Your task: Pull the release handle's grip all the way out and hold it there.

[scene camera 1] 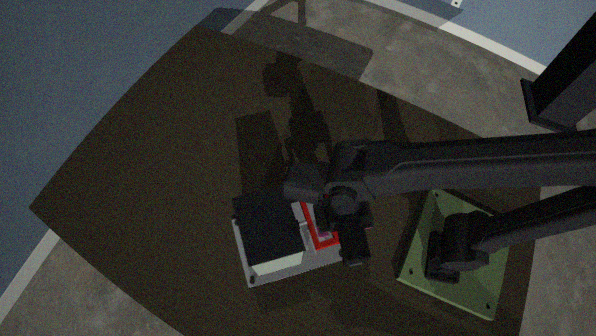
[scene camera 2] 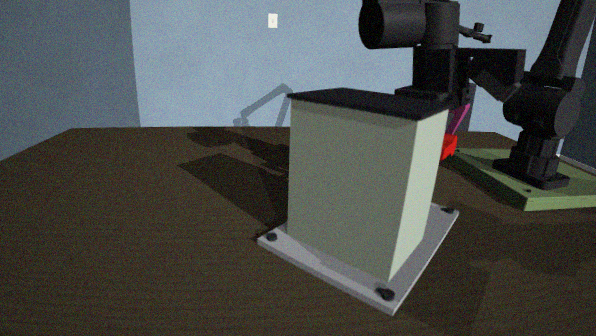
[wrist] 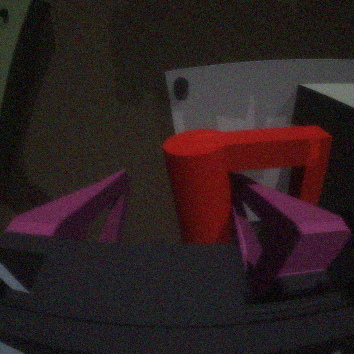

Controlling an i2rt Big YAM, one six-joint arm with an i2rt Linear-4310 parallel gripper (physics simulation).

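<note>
The release handle's red grip [scene camera 1: 326,244] [scene camera 2: 449,146] [wrist: 202,195] is a frame with a thick round outer bar. It sticks out from the side of a pale box with a black top [scene camera 1: 270,227] [scene camera 2: 350,190]. My gripper [wrist: 176,177] is open partway, with nothing clamped. In the wrist view the red outer bar lies between the two pink fingers, close to the right one, which reaches into the frame's opening. The left finger stands apart from the bar, with a gap. In scene camera 2 one pink finger [scene camera 2: 461,117] shows just above the red grip; the box hides the rest.
The box stands on a grey base plate [scene camera 1: 287,275] [scene camera 2: 325,270] [wrist: 215,92] with dark bolts. A green plate [scene camera 1: 450,295] [scene camera 2: 545,201] with another black arm [scene camera 1: 457,240] [scene camera 2: 542,110] mounted on it stands beside the box. The dark wooden table [scene camera 1: 150,165] [scene camera 2: 125,225] carries both.
</note>
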